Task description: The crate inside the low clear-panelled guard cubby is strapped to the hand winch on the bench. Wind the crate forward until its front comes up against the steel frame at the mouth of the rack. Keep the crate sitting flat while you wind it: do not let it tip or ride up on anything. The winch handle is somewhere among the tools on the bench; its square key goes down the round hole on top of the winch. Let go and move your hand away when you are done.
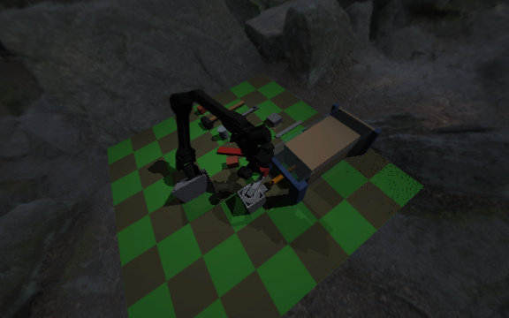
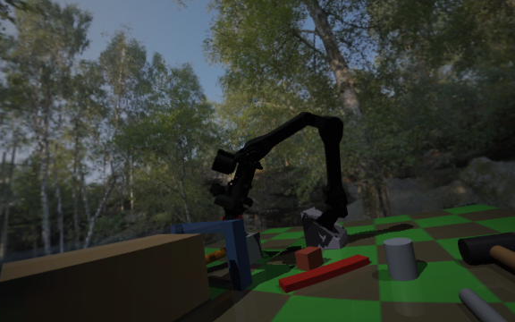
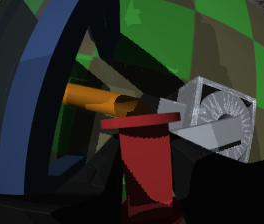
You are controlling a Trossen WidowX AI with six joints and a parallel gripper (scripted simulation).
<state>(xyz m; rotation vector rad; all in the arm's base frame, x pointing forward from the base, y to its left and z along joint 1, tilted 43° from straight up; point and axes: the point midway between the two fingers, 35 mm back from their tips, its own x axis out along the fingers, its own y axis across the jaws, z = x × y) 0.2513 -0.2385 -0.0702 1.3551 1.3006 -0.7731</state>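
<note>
The winch handle lies 4 cm behind my gripper tip and 3 cm below it. Round my gripper tip: winch: 11 cm behind, 3 cm to the right, 10 cm below; then blue steel frame: 6 cm ahead, 3 cm to the right, 3 cm below; then red grip: 1 cm to the left.
</note>
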